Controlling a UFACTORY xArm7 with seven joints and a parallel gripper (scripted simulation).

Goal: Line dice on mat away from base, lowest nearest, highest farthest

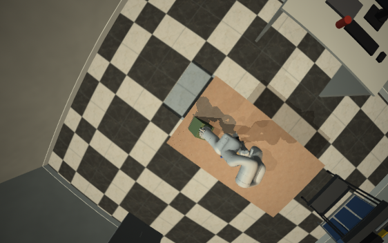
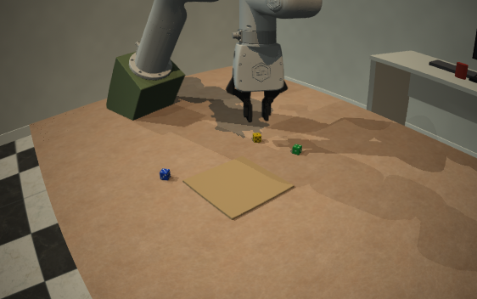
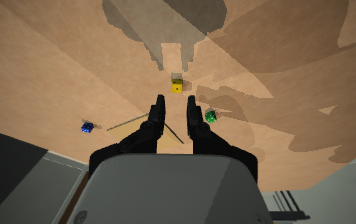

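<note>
Right now the yellow die is 60 mm below my hand. The rest, counted from my hand: tan mat: 100 mm ahead, 150 mm to the right, 70 mm below; then blue die: 10 mm behind, 230 mm to the right, 60 mm below; then green die: 100 mm ahead, 20 mm to the left, 60 mm below.
</note>
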